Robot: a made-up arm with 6 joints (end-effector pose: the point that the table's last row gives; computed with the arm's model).
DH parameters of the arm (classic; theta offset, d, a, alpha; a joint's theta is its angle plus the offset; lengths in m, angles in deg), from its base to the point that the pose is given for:
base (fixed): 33.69 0 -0.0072 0
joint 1: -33.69 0.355 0.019 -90
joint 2: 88.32 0 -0.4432 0
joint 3: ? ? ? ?
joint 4: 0 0.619 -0.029 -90
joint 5: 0 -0.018 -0.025 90
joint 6: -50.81 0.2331 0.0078 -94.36
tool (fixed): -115.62 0.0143 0 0
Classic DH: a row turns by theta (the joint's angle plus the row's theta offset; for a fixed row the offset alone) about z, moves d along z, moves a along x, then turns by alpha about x.
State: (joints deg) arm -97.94 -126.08 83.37 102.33 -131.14 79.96
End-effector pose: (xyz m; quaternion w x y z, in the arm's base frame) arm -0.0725 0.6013 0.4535 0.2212 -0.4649 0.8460 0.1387
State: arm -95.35 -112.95 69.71 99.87 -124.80 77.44
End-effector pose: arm -0.1127 0.6716 0.5485 0.1962 -0.4391 0.8628 0.1556
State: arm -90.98 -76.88 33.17 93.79 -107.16 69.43
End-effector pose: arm -0.2035 0.7539 0.8512 0.1431 -0.3349 0.9051 0.2193
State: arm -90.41 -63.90 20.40 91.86 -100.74 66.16
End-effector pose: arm -0.2204 0.7427 0.9610 0.1301 -0.2851 0.9164 0.2490
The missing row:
joint 3: -88.32 0.033 0.019 90
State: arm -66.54 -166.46 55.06 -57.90 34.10 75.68
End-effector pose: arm -0.3829 0.7720 -0.3231 0.4732 0.0787 0.5147 0.7106
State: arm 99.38 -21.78 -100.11 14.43 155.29 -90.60
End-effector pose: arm 0.0654 -0.5715 0.6368 0.1513 0.5492 0.5576 0.6038
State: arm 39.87 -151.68 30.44 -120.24 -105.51 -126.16
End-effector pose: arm -0.7012 -0.2456 -0.2168 0.0760 -0.2555 -0.9130 -0.3087
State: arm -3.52 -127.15 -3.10 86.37 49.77 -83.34
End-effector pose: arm -0.9583 0.2206 -0.3831 0.6784 -0.1216 0.1364 0.7116
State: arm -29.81 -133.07 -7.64 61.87 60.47 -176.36
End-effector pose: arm -0.6810 0.5641 -0.4821 0.4511 -0.3710 -0.6844 0.4364
